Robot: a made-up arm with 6 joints. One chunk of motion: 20 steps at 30 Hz.
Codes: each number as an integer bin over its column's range. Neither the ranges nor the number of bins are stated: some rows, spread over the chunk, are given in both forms.
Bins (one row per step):
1: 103 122 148 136 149 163
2: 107 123 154 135 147 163
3: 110 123 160 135 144 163
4: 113 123 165 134 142 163
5: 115 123 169 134 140 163
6: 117 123 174 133 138 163
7: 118 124 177 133 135 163
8: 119 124 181 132 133 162
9: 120 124 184 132 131 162
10: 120 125 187 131 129 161
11: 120 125 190 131 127 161
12: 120 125 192 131 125 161
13: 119 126 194 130 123 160
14: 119 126 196 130 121 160
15: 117 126 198 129 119 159
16: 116 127 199 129 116 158
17: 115 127 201 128 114 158
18: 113 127 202 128 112 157
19: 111 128 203 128 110 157
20: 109 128 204 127 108 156
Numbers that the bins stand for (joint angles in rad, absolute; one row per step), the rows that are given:
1: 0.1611 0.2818 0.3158 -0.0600 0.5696 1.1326
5: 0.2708 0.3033 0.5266 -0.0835 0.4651 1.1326
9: 0.3165 0.3248 0.6772 -0.1071 0.3606 1.1115
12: 0.3165 0.3463 0.7575 -0.1188 0.2910 1.0905
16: 0.2799 0.3893 0.8278 -0.1424 0.1865 1.0273
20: 0.2160 0.4107 0.8780 -0.1659 0.0936 0.9852
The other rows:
2: 0.1977 0.3033 0.3760 -0.0718 0.5464 1.1326
3: 0.2251 0.3033 0.4363 -0.0718 0.5115 1.1326
4: 0.2525 0.3033 0.4865 -0.0835 0.4883 1.1326
6: 0.2891 0.3033 0.5768 -0.0953 0.4419 1.1326
7: 0.2982 0.3248 0.6069 -0.0953 0.4071 1.1326
8: 0.3073 0.3248 0.6471 -0.1071 0.3838 1.1115
10: 0.3165 0.3463 0.7073 -0.1188 0.3374 1.0905
11: 0.3165 0.3463 0.7375 -0.1188 0.3142 1.0905
13: 0.3073 0.3678 0.7776 -0.1306 0.2678 1.0694
14: 0.3073 0.3678 0.7977 -0.1306 0.2445 1.0694
15: 0.2891 0.3678 0.8178 -0.1424 0.2213 1.0484
17: 0.2708 0.3893 0.8479 -0.1541 0.1633 1.0273
18: 0.2525 0.3893 0.8579 -0.1541 0.1401 1.0062
19: 0.2342 0.4107 0.8680 -0.1541 0.1169 1.0062

